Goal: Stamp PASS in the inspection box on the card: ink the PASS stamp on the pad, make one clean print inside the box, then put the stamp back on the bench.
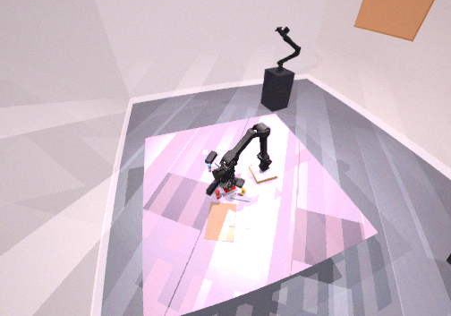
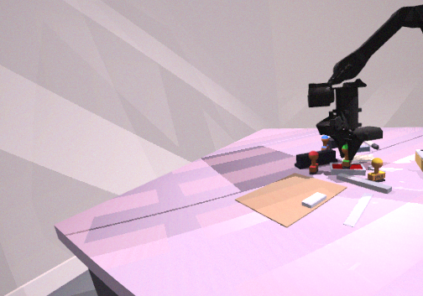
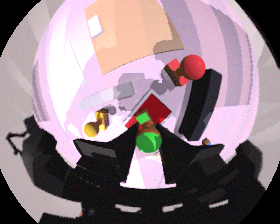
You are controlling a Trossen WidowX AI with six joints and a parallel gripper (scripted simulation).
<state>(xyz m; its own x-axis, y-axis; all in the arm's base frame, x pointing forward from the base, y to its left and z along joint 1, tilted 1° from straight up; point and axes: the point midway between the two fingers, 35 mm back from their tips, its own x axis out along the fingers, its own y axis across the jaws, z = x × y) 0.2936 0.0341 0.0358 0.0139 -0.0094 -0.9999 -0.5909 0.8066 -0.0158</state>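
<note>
Right now the green-knobbed stamp is right at my gripper tip. The rest, counted from my gripper tip: red ink pad (3 cm below); then red-knobbed stamp (9 cm ahead, 1 cm to the left, 2 cm below); then yellow-knobbed stamp (6 cm behind, 7 cm to the left, 2 cm below).
</note>
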